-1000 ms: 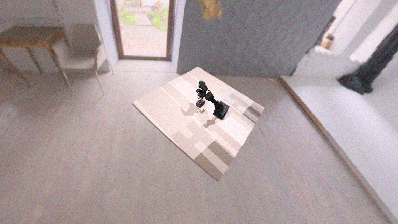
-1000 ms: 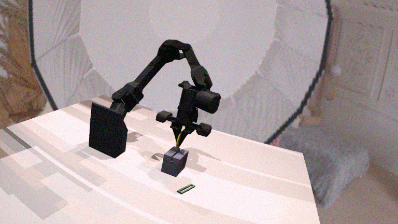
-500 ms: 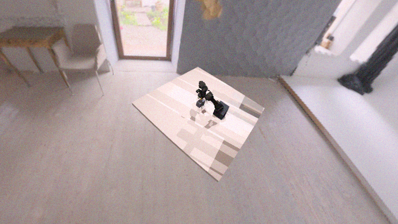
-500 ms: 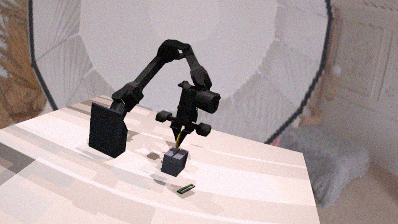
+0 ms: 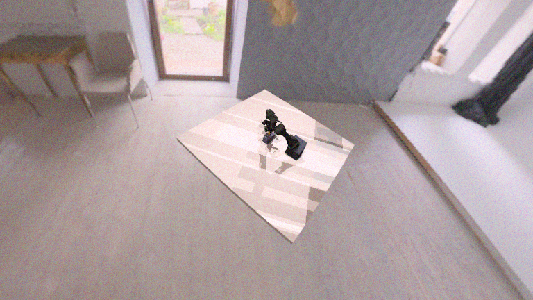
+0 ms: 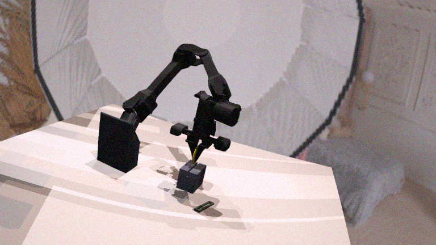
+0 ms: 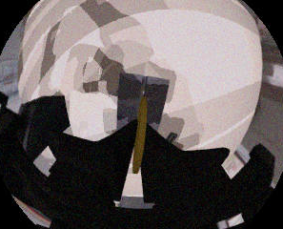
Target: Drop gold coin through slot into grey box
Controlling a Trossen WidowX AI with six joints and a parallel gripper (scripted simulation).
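Right now the gold coin is 20 mm above my gripper tip.
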